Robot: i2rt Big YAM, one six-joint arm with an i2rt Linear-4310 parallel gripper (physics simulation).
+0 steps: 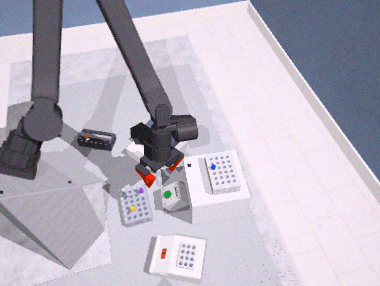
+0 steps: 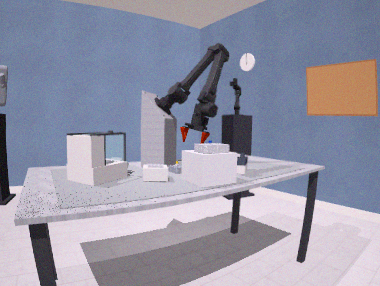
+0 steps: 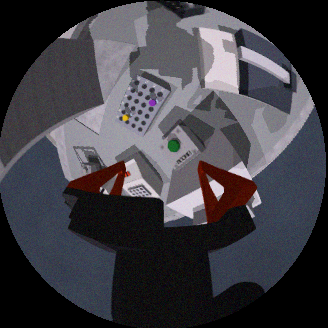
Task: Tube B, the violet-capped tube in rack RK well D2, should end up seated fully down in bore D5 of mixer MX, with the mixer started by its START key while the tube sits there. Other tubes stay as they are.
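Frame: origin at the arm's base, x back, y right, z up, level; metres.
Seen in the pictures: gripper, fingertip midpoint: point(image 1: 159, 178) point(image 2: 192, 144) point(image 3: 161, 164); arm's base at its link origin: point(image 1: 15, 165) point(image 2: 161, 107).
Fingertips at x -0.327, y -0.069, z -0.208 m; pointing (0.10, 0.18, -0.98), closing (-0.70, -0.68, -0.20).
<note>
Offsets run from my fingertips to a thing's middle. "spot": to the spot under its first point.
Tube B's violet cap @[dy -0.018, dx +0.071, dz -0.105 m] point(image 1: 141, 190) point(image 3: 152, 103) stands in the grey rack RK point(image 1: 137, 223) point(image 3: 156, 80), which also holds a yellow-capped tube @[dy +0.046, dx +0.095, dz -0.124 m] point(image 1: 132, 208) point(image 3: 125, 118). What seems to be mixer MX is the large white box @[dy -0.003, dx -0.132, dz -0.069 m] point(image 1: 217, 212) point(image 2: 209, 167) with a many-bored block @[spot: dy +0.010, dx -0.240, dz -0.003 m] point(image 2: 212, 149) on top; a blue-capped tube @[dy -0.016, dx -0.167, dz +0.006 m] point(image 1: 213, 167) stands in the block. A small dark square @[spot: dy -0.054, dx -0.095, dz -0.018 m] point(image 1: 189, 165) is on the box; I cannot read whether it is the START key. My gripper point(image 1: 161, 178) point(image 2: 194, 142) point(image 3: 161, 164) is open and empty, above the table near the rack and the large box.
A small grey unit with a green button point(image 1: 167, 194) point(image 3: 173, 146) stands between rack and large box. A white box with a red switch @[dy +0.206, dx -0.047, dz -0.120 m] point(image 1: 164, 253) stands at the front. A dark-lidded white device @[spot: dy -0.176, dx +0.053, dz -0.110 m] point(image 3: 220, 60), a black rack @[dy -0.270, dx +0.254, dz -0.131 m] point(image 1: 96, 140) and a tall grey tower point(image 1: 70, 225) point(image 2: 157, 130) stand around.
</note>
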